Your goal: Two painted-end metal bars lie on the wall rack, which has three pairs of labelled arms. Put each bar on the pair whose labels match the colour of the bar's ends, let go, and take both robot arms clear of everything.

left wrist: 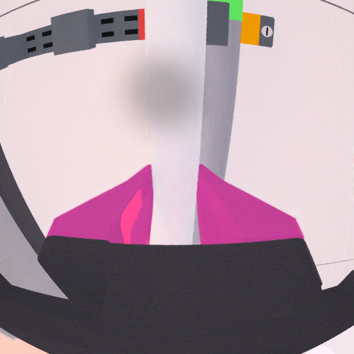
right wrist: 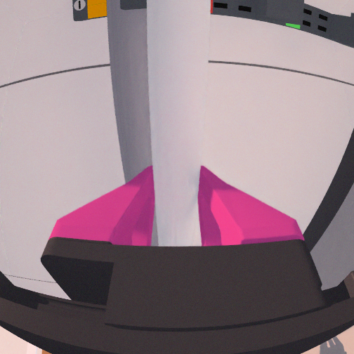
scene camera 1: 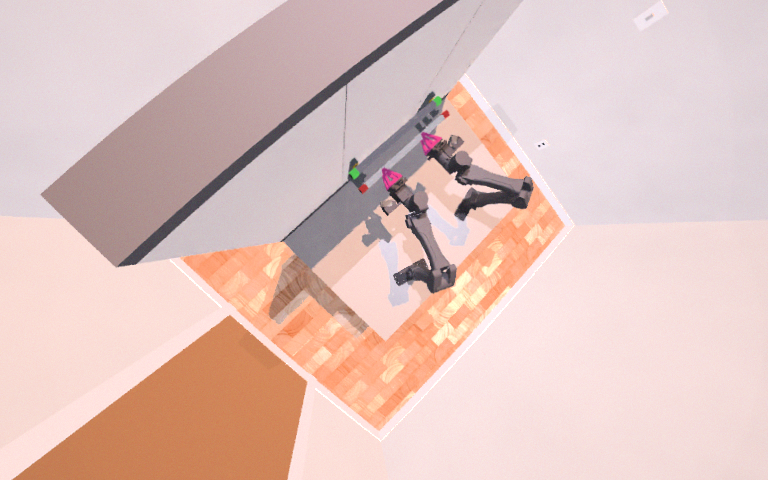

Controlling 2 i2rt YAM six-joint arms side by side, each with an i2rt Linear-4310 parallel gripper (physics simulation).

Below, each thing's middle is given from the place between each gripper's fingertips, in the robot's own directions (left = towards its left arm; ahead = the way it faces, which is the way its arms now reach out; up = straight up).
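Red-ended bar [right wrist: 177,45]: 100 mm to the left of my right hand. Green-ended bar [scene camera 1: 435,102]: 30 mm above my right hand, 60 mm ahead of it and 90 mm to the left of it.
My left gripper is 130 mm to the left of the red-ended bar and 20 mm past it. The green-ended bar is 20 mm above my left hand, 130 mm to the right of it and 40 mm ahead of it.
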